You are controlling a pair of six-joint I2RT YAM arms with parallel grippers.
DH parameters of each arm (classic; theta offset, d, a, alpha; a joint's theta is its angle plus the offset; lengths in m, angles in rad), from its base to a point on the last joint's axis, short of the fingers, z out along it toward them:
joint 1: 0 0.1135 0.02 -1.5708
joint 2: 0 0 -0.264 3.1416
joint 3: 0.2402 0 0.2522 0
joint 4: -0.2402 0 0.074 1.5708
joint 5: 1.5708 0 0 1.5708
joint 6: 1.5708 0.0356 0 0
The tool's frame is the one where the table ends.
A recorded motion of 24 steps. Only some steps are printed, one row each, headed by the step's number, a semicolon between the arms.
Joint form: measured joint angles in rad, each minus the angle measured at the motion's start. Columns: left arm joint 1, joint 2, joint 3, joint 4, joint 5, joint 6; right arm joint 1, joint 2, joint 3, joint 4, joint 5, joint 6.
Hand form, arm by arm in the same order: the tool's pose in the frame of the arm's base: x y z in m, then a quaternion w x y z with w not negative. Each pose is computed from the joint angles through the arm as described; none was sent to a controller.
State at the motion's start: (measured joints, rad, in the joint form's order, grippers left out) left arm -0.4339 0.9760 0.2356 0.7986 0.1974 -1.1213; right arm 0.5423 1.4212 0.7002 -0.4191 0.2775 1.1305
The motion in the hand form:
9: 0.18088 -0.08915 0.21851 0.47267 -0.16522 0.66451 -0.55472; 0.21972 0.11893 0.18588 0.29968 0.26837 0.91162 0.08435
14: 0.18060 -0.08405 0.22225 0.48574 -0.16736 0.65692 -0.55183; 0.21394 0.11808 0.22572 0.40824 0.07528 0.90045 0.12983
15: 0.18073 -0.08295 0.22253 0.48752 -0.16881 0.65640 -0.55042; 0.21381 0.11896 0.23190 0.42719 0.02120 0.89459 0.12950
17: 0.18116 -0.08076 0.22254 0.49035 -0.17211 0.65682 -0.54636; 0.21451 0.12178 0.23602 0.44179 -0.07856 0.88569 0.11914
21: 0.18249 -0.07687 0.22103 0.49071 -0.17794 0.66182 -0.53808; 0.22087 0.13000 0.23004 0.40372 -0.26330 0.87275 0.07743
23: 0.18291 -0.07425 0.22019 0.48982 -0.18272 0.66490 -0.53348; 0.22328 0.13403 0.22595 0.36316 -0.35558 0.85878 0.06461
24: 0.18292 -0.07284 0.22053 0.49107 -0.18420 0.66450 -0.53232; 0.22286 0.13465 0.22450 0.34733 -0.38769 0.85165 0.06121
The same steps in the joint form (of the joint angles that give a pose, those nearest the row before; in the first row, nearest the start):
9: 0.0107 -0.0053 0.0000 0.0000 0.0004 0.0000; -0.0019 -0.0877 0.0164 0.0237 0.0381 -0.1087
14: 0.0336 -0.0286 0.0000 -0.0042 0.0012 0.0065; -0.0030 -0.2514 -0.0110 0.1896 -0.0355 -0.5360
15: 0.0389 -0.0320 0.0000 -0.0072 0.0012 0.0072; -0.0038 -0.2682 -0.0111 0.2201 -0.0645 -0.6489
17: 0.0500 -0.0374 0.0000 -0.0161 0.0011 0.0099; -0.0042 -0.2720 -0.0076 0.2472 -0.1263 -0.8465
21: 0.0721 -0.0420 0.0004 -0.0385 0.0092 0.0145; -0.0046 -0.2026 0.0435 0.1697 -0.2361 -1.1974
23: 0.0862 -0.0484 0.0004 -0.0568 0.0145 0.0145; -0.0046 -0.1575 0.0855 0.0816 -0.2987 -1.3695
24: 0.0935 -0.0534 0.0004 -0.0618 0.0172 0.0145; -0.0046 -0.1465 0.0977 0.0450 -0.3197 -1.4313

